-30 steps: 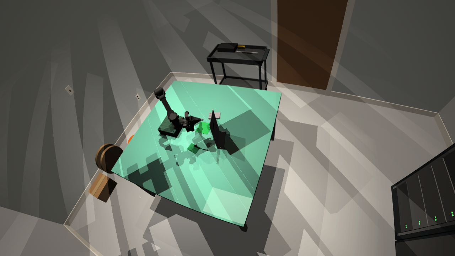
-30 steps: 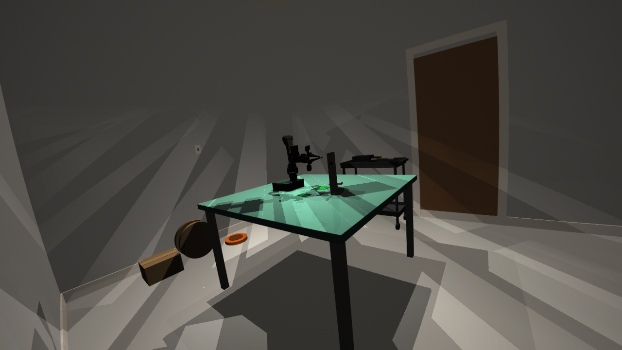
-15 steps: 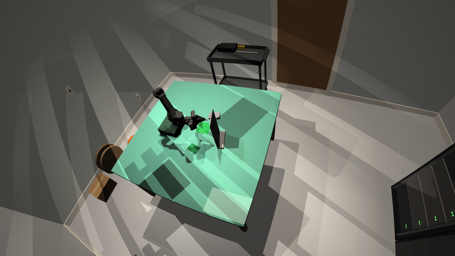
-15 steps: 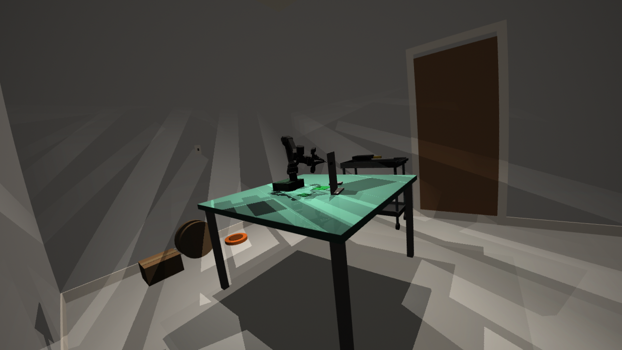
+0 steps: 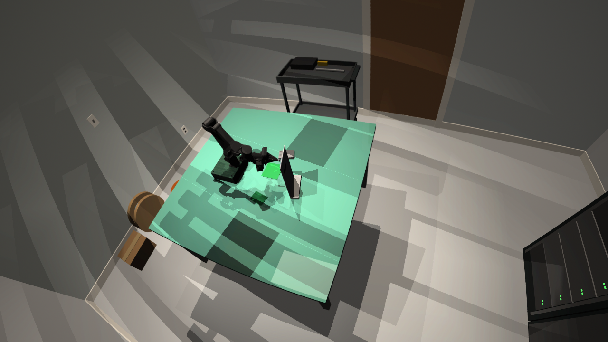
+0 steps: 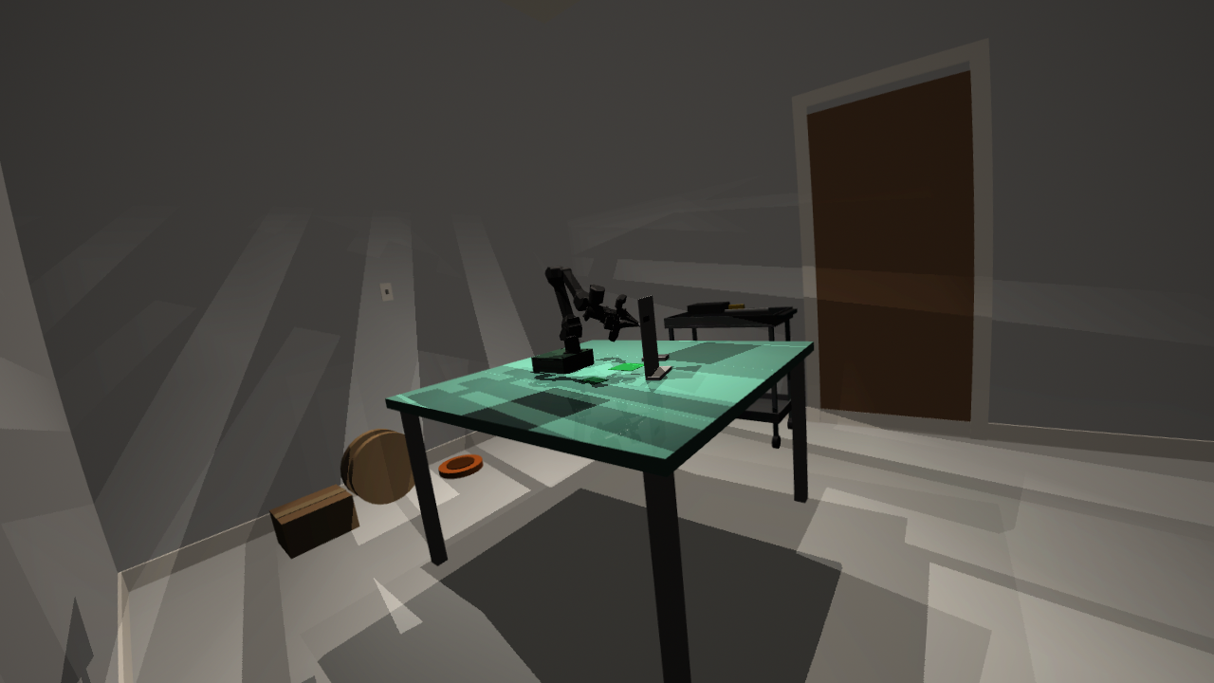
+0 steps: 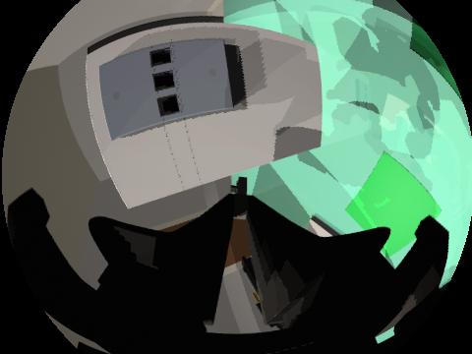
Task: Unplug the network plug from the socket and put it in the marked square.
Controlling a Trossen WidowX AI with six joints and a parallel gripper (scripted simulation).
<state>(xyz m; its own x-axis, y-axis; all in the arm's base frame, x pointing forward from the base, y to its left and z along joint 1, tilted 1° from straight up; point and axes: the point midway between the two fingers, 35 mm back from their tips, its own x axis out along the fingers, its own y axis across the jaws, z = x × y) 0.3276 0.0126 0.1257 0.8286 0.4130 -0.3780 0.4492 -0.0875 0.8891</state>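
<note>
My gripper tip is now 180 mm above the bright green marked square, 100 mm past it and 30 mm to the right of it. Also, from my gripper tip: grey plug (10 mm ahead); then upright dark panel (90 mm ahead, 60 mm to the right, 50 mm below).
</note>
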